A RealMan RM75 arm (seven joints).
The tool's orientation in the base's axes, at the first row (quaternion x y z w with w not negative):
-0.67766, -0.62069, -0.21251, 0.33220
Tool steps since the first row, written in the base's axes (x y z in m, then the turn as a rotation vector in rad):
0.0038, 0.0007, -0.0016, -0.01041, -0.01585, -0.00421
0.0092, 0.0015, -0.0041, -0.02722, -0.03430, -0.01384
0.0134, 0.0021, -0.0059, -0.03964, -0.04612, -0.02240
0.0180, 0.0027, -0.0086, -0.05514, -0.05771, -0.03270
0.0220, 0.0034, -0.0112, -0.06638, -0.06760, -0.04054
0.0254, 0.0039, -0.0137, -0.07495, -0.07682, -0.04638
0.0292, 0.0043, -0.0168, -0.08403, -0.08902, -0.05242
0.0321, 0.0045, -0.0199, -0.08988, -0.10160, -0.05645
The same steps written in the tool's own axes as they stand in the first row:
-0.0001, 0.0040, 0.0011, -0.01549, -0.00930, -0.00712
-0.0005, 0.0098, 0.0028, -0.03749, -0.02386, -0.01157
-0.0008, 0.0142, 0.0039, -0.05349, -0.03436, -0.01257
-0.0016, 0.0193, 0.0056, -0.07098, -0.04757, -0.01182
-0.0024, 0.0237, 0.0074, -0.08496, -0.05706, -0.01208
-0.0033, 0.0275, 0.0091, -0.09669, -0.06431, -0.01358
-0.0047, 0.0318, 0.0110, -0.11073, -0.07200, -0.01700
-0.0063, 0.0352, 0.0129, -0.12317, -0.07689, -0.02248

